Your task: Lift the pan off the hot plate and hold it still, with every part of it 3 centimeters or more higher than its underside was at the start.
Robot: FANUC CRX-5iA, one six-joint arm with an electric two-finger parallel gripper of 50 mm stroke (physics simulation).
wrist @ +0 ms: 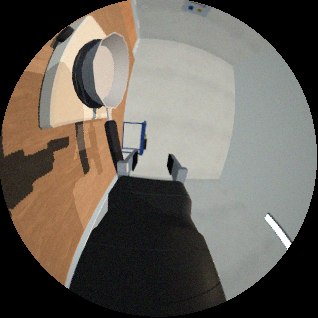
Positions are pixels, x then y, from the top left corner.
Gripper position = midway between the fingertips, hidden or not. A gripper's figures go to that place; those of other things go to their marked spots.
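My gripper (152, 157) is 0.16 m from the lens. I also see a pan (104, 71), and the pan is 0.28 m from the lens.
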